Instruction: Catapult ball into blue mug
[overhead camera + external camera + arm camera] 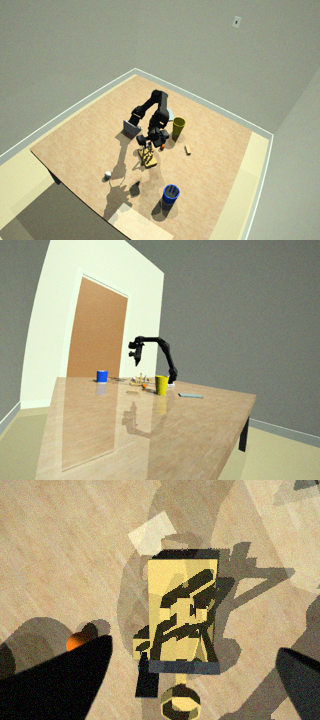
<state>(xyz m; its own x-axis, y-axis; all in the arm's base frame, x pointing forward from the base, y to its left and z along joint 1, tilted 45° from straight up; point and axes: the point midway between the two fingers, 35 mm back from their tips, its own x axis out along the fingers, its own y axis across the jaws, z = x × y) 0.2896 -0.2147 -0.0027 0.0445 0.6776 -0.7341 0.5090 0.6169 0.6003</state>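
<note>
Right now my gripper tip is 16 cm to the right of the orange ball and 15 cm above it. Round my gripper tip: wooden catapult: 6 cm behind, 5 cm to the left, 11 cm below; then white ball: 13 cm behind, 26 cm to the right, 15 cm below; then blue mug: 25 cm ahead, 14 cm to the right, 14 cm below.
</note>
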